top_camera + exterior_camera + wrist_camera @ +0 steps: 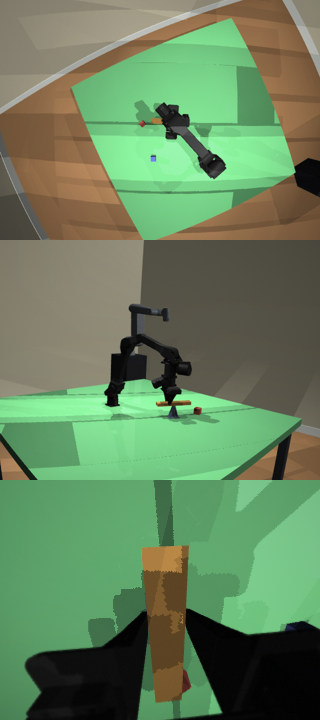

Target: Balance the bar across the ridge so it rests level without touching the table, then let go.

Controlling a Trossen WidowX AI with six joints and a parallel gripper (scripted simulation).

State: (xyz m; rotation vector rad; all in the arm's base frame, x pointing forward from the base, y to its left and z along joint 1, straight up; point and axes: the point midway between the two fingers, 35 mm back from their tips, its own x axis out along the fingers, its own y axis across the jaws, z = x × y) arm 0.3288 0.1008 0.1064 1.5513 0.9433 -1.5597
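Now: gripper tip 30 mm to the right of the bar and 10 mm short of it. The rest, counted from my gripper tip: red cube 170 mm to the left, 60 mm below, 60 mm ahead; then blue cube 200 mm to the left, 180 mm behind, 60 mm below; then dark ridge 40 mm below, 30 mm to the left, 20 mm ahead.
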